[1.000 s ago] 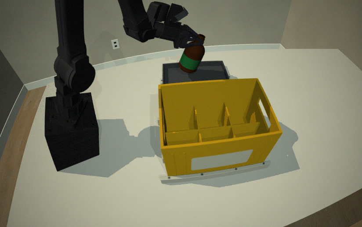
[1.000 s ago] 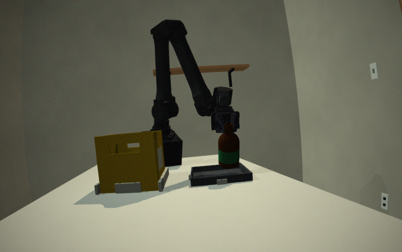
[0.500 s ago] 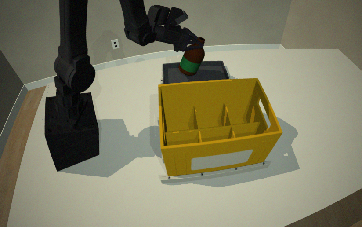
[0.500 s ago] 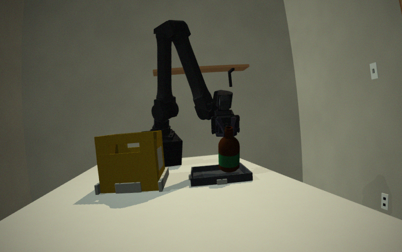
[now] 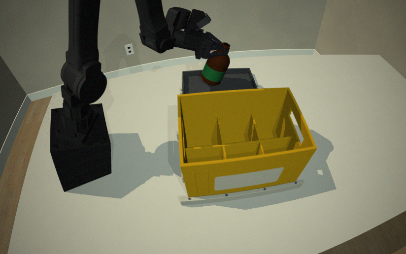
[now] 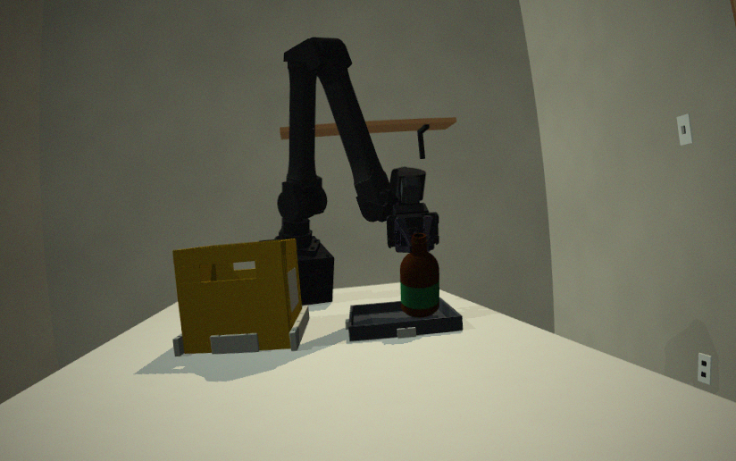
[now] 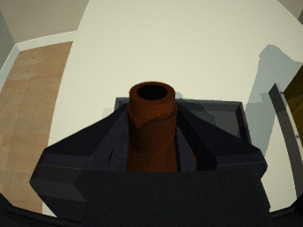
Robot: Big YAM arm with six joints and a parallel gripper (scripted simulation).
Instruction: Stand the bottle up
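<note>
The bottle is 20 mm behind my hand and 50 mm below it. From my hand the other things lie so: tray (20 mm behind, 50 mm to the right, 130 mm below); then yellow crate (30 mm ahead, 330 mm to the right, 60 mm below).
</note>
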